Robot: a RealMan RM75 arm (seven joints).
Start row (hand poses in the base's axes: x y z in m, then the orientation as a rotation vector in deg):
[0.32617 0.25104 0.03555 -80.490 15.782 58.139]
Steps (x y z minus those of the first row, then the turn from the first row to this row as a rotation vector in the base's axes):
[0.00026 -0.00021 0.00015 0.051 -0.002 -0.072]
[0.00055 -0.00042 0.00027 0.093 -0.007 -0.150]
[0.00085 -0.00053 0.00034 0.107 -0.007 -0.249]
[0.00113 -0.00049 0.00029 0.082 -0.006 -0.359]
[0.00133 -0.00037 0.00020 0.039 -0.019 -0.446]
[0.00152 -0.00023 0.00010 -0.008 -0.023 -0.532]
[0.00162 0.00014 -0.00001 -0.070 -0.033 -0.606]
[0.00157 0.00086 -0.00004 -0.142 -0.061 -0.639]
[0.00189 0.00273 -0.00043 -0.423 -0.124 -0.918]
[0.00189 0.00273 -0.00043 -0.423 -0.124 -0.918]
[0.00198 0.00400 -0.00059 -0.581 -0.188 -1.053]
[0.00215 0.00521 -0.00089 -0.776 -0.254 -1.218]
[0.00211 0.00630 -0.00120 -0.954 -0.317 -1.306]
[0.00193 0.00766 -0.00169 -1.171 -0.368 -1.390]
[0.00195 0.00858 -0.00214 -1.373 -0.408 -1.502]
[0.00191 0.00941 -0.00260 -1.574 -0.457 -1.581]
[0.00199 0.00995 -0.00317 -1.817 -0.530 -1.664]
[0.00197 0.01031 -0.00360 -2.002 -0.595 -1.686]
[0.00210 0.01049 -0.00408 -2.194 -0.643 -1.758]
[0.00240 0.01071 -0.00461 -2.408 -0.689 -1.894]
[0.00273 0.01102 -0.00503 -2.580 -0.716 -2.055]
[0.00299 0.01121 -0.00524 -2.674 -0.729 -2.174]
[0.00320 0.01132 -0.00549 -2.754 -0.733 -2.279]
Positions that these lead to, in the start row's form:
[0.32643 0.25083 0.03570 -80.426 15.802 58.079]
[0.32672 0.25062 0.03582 -80.370 15.828 58.012]
[0.32702 0.25051 0.03589 -80.331 15.888 57.931]
[0.32730 0.25055 0.03584 -80.324 15.976 57.841]
[0.32750 0.25067 0.03575 -80.346 16.049 57.760]
[0.32769 0.25081 0.03565 -80.368 16.130 57.686]
[0.32779 0.25118 0.03554 -80.409 16.206 57.617]
[0.32774 0.25190 0.03551 -80.478 16.247 57.569]
[0.32806 0.25377 0.03512 -80.687 16.541 57.290]
[0.32806 0.25377 0.03512 -80.687 16.541 57.290]
[0.32815 0.25504 0.03496 -80.823 16.671 57.130]
[0.32832 0.25625 0.03466 -80.985 16.839 56.943]
[0.32828 0.25734 0.03435 -81.151 16.949 56.822]
[0.32810 0.25870 0.03386 -81.348 17.086 56.712]
[0.32812 0.25962 0.03341 -81.518 17.242 56.586]
[0.32808 0.26045 0.03295 -81.700 17.368 56.482]
[0.32816 0.26099 0.03238 -81.931 17.503 56.355]
[0.32814 0.26135 0.03195 -82.121 17.570 56.285]
[0.32827 0.26153 0.03147 -82.297 17.688 56.186]
[0.32857 0.26175 0.03094 -82.473 17.862 56.036]
[0.32890 0.26206 0.03052 -82.596 18.044 55.879]
[0.32916 0.26225 0.03031 -82.653 18.166 55.769]
[0.32937 0.26236 0.03006 -82.698 18.278 55.677]

